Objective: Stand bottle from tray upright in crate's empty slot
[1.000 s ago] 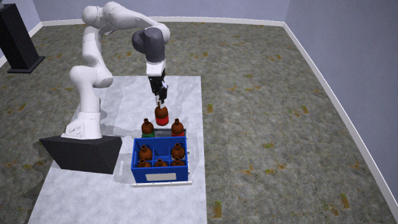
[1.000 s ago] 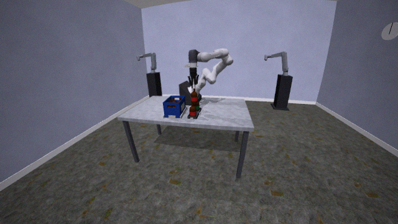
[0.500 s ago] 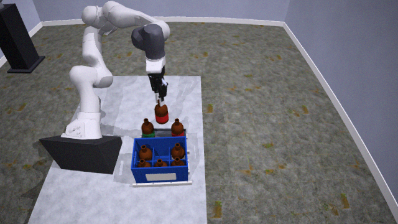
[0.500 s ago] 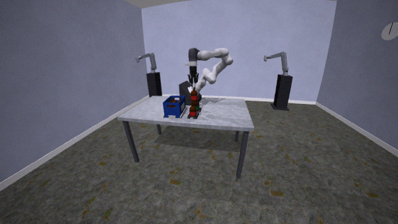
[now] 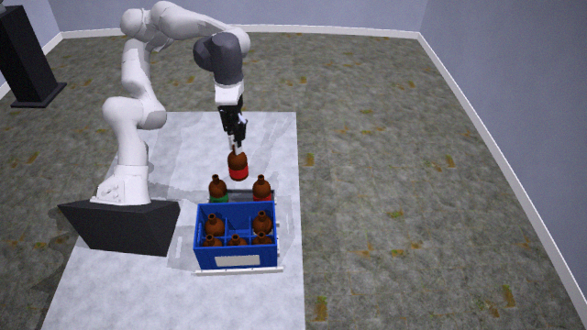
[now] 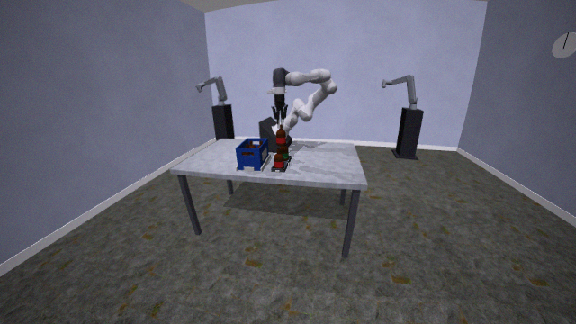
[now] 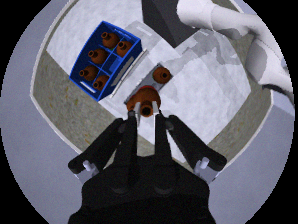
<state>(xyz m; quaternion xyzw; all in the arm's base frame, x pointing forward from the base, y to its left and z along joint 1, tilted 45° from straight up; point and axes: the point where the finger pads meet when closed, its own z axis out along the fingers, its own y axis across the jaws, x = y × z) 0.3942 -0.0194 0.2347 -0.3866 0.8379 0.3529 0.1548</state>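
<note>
My hand is 90 mm above the bottle. Also, from my hand: dark tray: 320 mm below; crate: 20 mm ahead, 230 mm to the right, 250 mm below.
</note>
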